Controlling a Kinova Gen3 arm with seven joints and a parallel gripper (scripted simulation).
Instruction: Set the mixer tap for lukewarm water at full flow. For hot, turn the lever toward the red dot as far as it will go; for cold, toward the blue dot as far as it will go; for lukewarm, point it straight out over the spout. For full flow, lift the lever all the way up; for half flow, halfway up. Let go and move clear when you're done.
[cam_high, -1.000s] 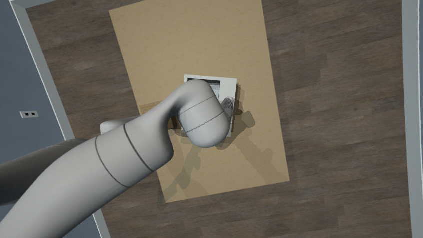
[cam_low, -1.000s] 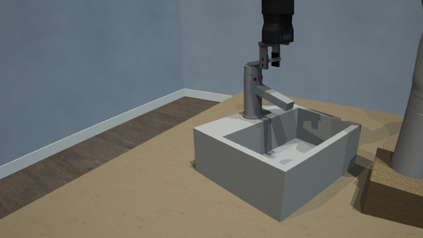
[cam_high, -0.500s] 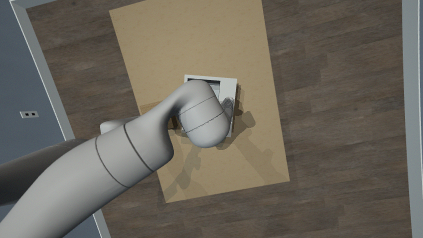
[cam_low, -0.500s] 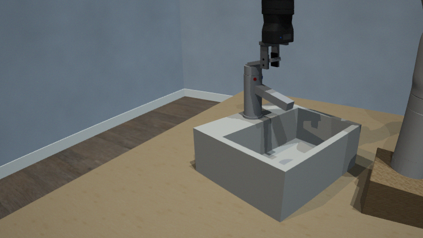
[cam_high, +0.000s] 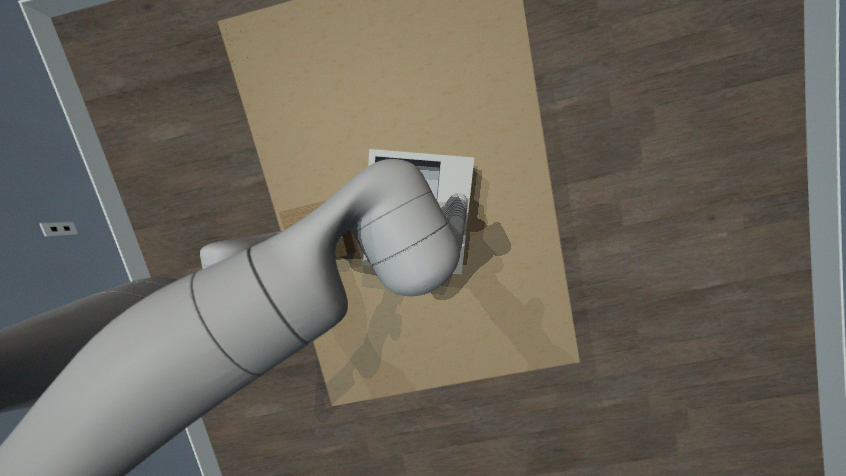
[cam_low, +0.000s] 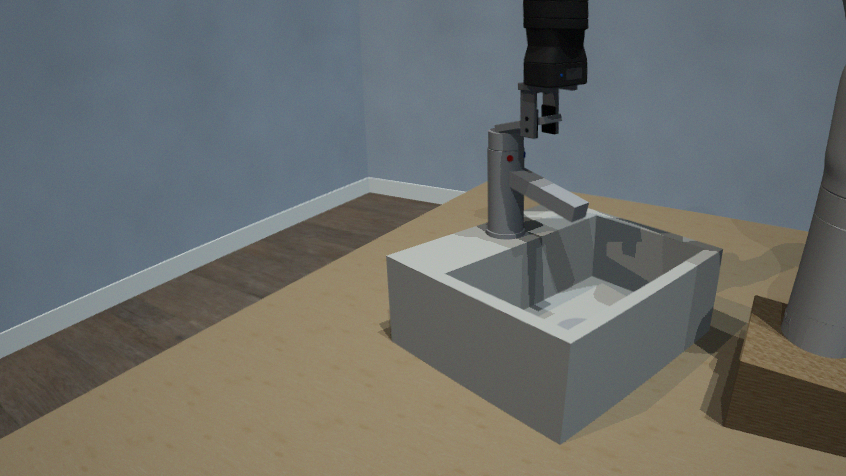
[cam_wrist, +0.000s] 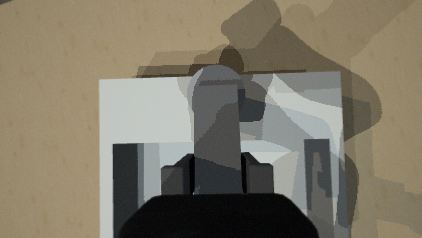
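Right now the flat lever is 2 cm ahead of my hand, 1 cm to the right of it and 1 cm below it. The rest, counted from my hand: grey square sink 6 cm behind, 2 cm to the left, 24 cm below; then grey mixer tap 4 cm ahead, 1 cm to the right, 5 cm below.
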